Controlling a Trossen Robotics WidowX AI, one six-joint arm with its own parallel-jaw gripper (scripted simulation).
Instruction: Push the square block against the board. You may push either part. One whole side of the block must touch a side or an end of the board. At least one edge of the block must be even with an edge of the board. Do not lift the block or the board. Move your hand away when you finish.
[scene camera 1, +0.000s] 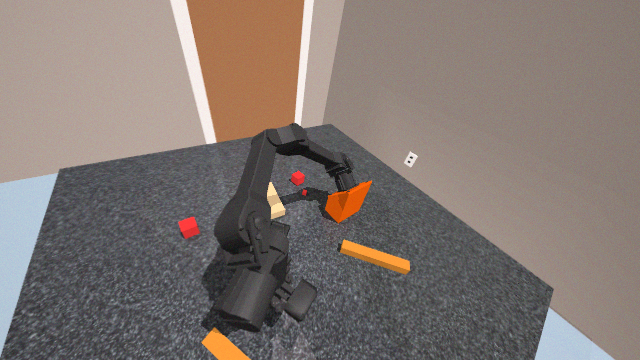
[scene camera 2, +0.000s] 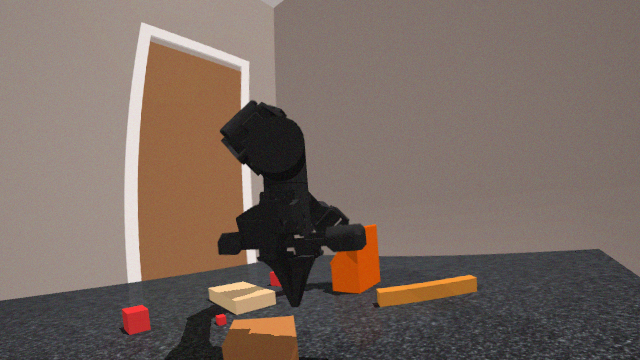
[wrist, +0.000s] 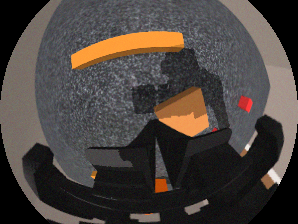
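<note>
Scene camera 2: my gripper (scene camera 2: 295, 306), shut, holding nothing; tan block (scene camera 2: 238, 298); orange board (scene camera 2: 397, 295). Wrist view: my gripper (wrist: 153, 122); square brown block (wrist: 186, 112); orange board (wrist: 130, 44). Tan block hidden in the wrist view by my gripper.
</note>
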